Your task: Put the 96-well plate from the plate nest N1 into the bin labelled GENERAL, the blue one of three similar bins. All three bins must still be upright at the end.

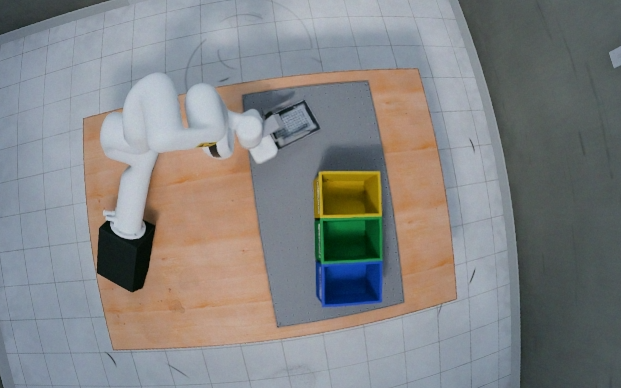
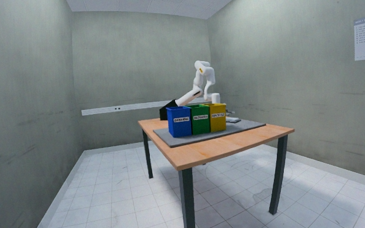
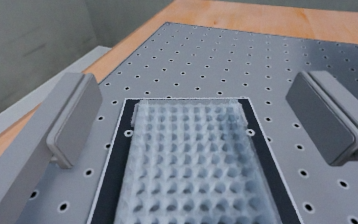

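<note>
Now: hand 50 mm above the clear 96-well plate. From my hand the other things lie so: green bin: 350 mm to the right, 210 mm ahead, 20 mm above; black plate nest N1: 60 mm below; yellow bin: 220 mm to the right, 190 mm ahead, 20 mm above.
</note>
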